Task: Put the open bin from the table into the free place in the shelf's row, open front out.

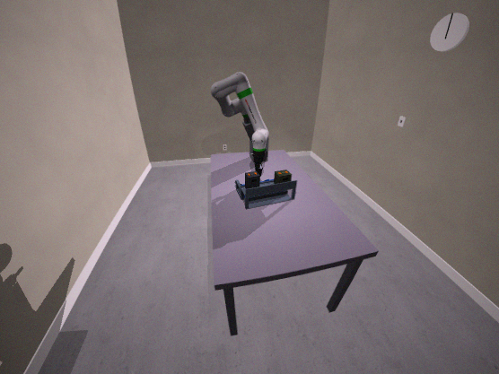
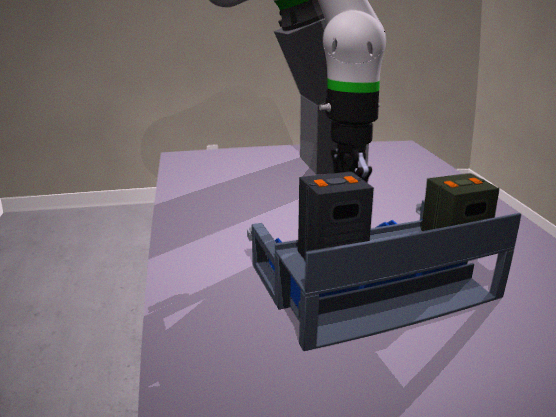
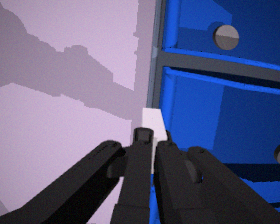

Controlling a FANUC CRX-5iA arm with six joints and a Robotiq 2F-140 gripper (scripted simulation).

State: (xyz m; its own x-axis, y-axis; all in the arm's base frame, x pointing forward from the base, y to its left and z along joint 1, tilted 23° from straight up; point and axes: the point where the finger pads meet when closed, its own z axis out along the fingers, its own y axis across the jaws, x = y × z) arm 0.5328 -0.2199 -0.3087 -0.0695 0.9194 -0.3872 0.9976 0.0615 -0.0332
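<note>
The shelf lip lies 50 mm below my hand. Round my hand: dark green box 180 mm ahead, 130 mm to the left, 90 mm above; black box 190 mm ahead, 100 mm to the right, 100 mm above.
</note>
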